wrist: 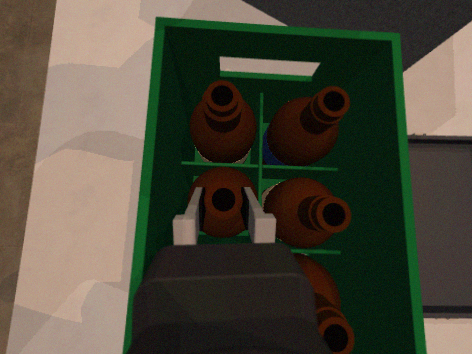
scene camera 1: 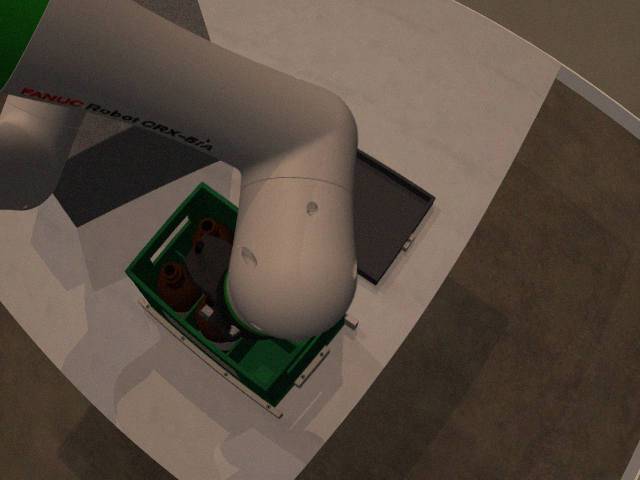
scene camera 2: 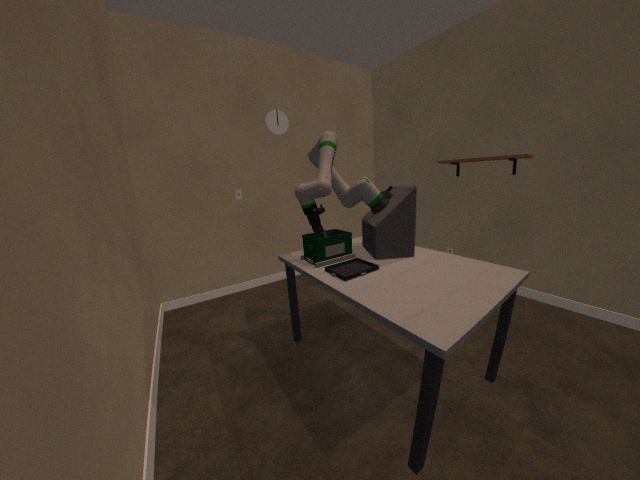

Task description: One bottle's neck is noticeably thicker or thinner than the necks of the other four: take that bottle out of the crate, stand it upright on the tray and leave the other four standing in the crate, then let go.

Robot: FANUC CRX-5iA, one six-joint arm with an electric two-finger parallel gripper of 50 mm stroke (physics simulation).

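Places are measured from the arm's base along level axes (x right, y ahead, z up), in millimetres.
Pixels of known places: gripper, between the fingertips: [wrist: 223,199] [scene camera 1: 213,306] [scene camera 2: 324,237]; arm's base, origin of its link: [scene camera 2: 381,206].
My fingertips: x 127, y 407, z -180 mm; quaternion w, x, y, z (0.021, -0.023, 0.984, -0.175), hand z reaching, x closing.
Observation:
Ahead of a thing's pixels: the offset from my fingertips to its top centre. Level surfaces: height alone.
My gripper [scene camera 1: 219,321] [scene camera 2: 324,235] [wrist: 223,199] points down into the green crate @(dx -38, dy +5, dz +36 mm) [scene camera 1: 163,227] [scene camera 2: 313,250] [wrist: 280,27] and is shut on the neck of a brown bottle @(dx +1, dy +1, dz +25 mm) [scene camera 1: 206,330] [wrist: 222,225]. This bottle is upright in the crate, in the middle compartment of the left row in the wrist view; its base is hidden. The other four brown bottles @(dx +5, dy -79, dz +24 mm) [wrist: 222,132] @(dx -84, dy -81, dz +24 mm) [wrist: 302,135] @(dx -82, dy +8, dz +24 mm) [wrist: 295,212] @(dx -81, dy +90, dz +24 mm) [wrist: 320,280] stand in the crate; the last is partly behind the gripper body. The fingers hide most of the held neck, so its thickness is hard to compare. The dark tray [scene camera 1: 385,222] [scene camera 2: 351,267] [wrist: 450,225] lies beside the crate.
Light rails [scene camera 1: 225,374] run on the table along the crate's outside. The crate's walls and green dividers @(dx -82, dy -40, dz -45 mm) [wrist: 300,168] stand close around the bottles. The arm [scene camera 1: 294,258] passes over crate and tray. A grey sloped block [scene camera 2: 392,227] carries the arm on the table @(dz -139 mm) [scene camera 2: 439,289].

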